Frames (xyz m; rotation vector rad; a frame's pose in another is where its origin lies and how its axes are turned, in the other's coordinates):
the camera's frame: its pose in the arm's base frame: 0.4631 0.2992 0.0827 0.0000 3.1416 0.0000
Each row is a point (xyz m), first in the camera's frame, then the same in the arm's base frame.
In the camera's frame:
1: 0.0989 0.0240 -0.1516
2: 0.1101 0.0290 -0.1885
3: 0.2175 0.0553 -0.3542
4: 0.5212 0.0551 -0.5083
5: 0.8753 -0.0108 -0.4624
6: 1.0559 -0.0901 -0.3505
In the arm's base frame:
1: 0.3642 0.3232 0.2343
2: 0.3530 0.3282 0.2712
3: 0.2456 0.3545 0.4369
4: -0.0581 0.3543 0.5910
5: -0.4122 0.2884 0.5451
6: -0.5928 0.2091 0.4332

